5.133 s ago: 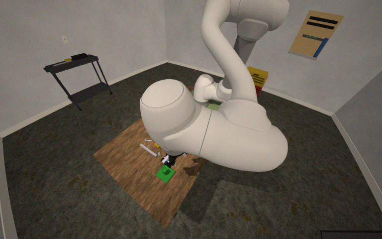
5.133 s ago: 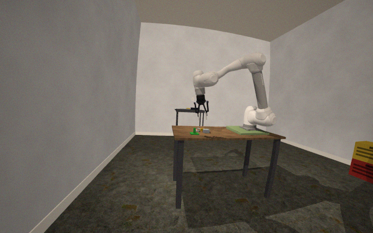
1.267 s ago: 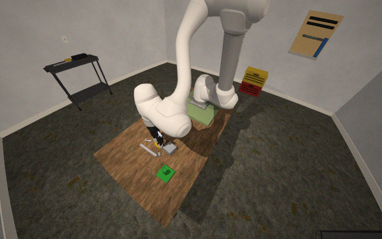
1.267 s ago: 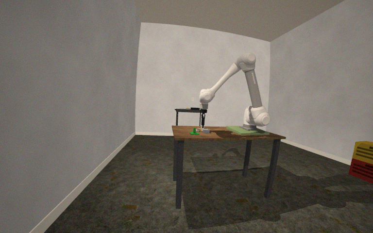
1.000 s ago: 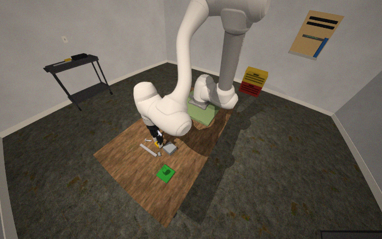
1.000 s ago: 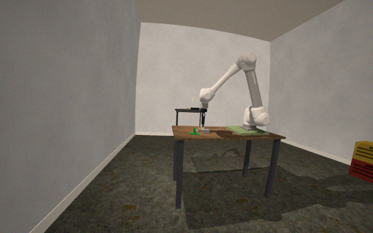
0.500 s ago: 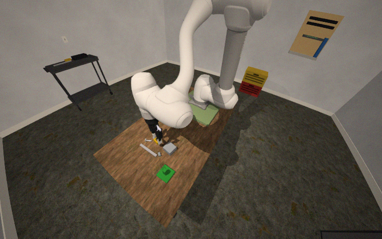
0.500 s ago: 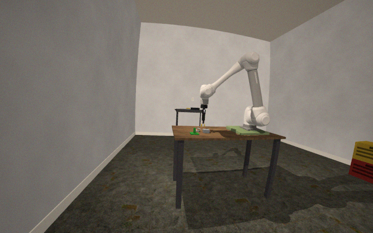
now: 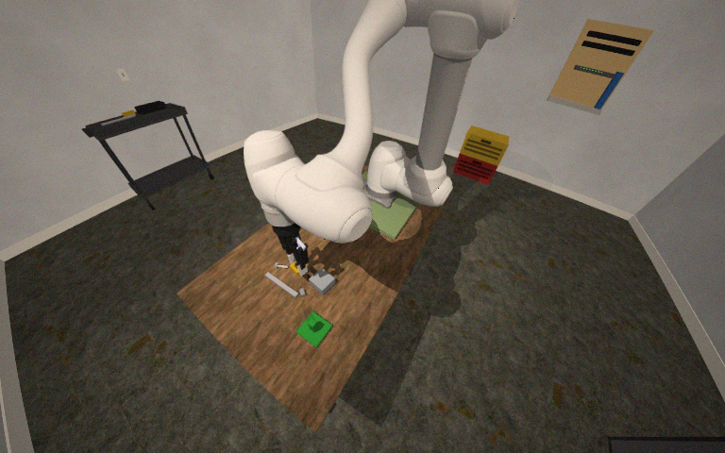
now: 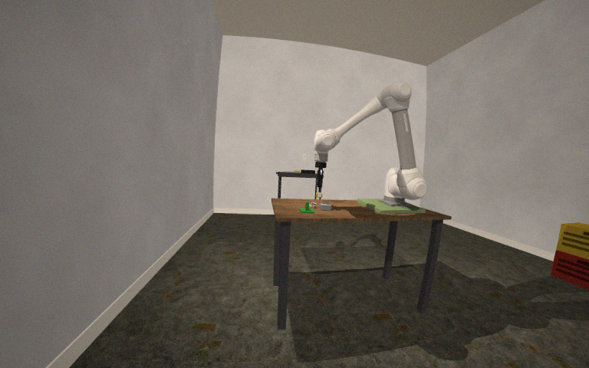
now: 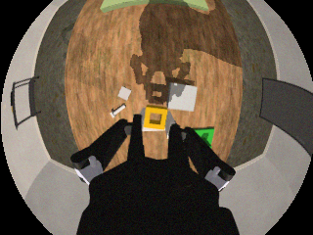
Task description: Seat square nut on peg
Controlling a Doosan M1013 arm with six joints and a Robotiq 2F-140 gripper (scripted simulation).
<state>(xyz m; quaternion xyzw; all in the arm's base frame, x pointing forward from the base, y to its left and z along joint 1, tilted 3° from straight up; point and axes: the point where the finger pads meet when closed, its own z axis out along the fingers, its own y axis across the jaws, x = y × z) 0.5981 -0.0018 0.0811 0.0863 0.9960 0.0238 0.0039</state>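
My gripper is now 90 mm above the grey block, 70 mm to the right of it and 30 mm past it. Also, from my hand: long grey bar (100 mm below, 60 mm ahead, 50 mm to the right); then small bolt (110 mm to the right, 100 mm below, 10 mm ahead).
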